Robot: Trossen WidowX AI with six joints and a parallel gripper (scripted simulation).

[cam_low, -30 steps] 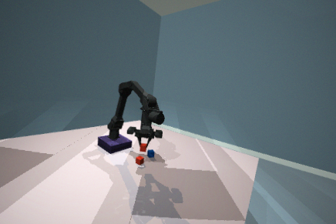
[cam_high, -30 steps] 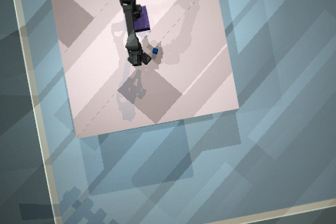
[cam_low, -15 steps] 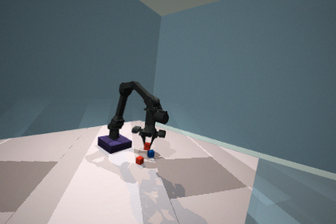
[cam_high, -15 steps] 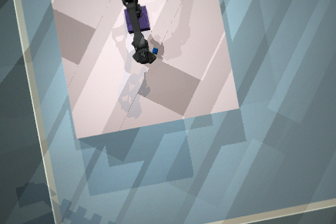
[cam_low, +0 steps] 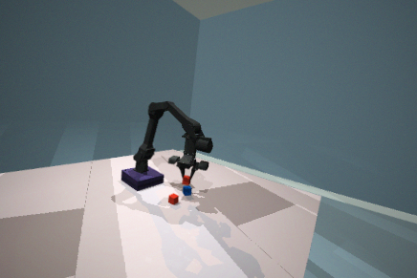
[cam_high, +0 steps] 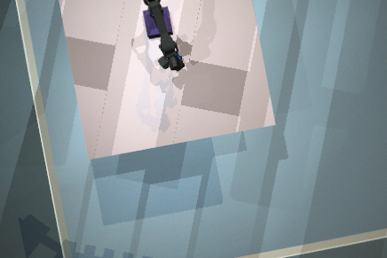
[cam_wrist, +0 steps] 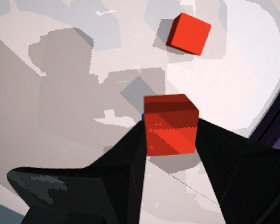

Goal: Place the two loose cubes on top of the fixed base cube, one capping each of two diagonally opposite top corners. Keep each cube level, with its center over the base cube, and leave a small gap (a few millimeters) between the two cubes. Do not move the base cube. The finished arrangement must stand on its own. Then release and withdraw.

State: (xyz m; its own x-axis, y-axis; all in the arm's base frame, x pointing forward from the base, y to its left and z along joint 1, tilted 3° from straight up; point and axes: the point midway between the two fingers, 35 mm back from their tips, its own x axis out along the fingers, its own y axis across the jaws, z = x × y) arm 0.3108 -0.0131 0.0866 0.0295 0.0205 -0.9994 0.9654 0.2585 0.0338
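Now: gripper tip 10 mm past the blue cube, 40 mm to the right of it and 70 mm above it. From my gripper tip the other things lie so: red cube 20 mm behind, 70 mm to the right, 70 mm below.
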